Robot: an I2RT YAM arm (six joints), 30 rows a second.
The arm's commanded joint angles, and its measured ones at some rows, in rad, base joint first. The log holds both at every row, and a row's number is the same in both.
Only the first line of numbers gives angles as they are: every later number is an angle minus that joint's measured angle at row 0.
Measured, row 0:
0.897 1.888 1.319 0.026 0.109 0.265
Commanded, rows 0 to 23:
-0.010 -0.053 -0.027 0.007 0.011 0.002
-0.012 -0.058 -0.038 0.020 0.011 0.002
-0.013 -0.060 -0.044 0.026 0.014 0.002
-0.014 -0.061 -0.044 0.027 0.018 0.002
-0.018 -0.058 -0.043 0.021 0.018 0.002
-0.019 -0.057 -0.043 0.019 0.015 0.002
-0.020 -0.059 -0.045 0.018 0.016 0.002
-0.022 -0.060 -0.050 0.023 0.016 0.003
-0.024 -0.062 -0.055 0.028 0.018 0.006
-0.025 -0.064 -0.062 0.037 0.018 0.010
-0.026 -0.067 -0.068 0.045 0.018 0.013
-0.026 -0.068 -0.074 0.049 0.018 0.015
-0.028 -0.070 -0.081 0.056 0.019 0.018
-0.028 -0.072 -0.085 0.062 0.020 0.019
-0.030 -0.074 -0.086 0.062 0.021 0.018
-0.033 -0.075 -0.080 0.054 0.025 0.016
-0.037 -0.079 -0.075 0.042 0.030 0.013
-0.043 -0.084 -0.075 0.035 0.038 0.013
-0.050 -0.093 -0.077 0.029 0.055 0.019
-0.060 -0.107 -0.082 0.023 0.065 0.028
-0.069 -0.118 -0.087 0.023 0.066 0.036
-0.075 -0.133 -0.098 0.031 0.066 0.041
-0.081 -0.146 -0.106 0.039 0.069 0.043
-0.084 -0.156 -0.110 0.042 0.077 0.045
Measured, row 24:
-0.063 -0.094 -0.086 0.045 0.025 0.023
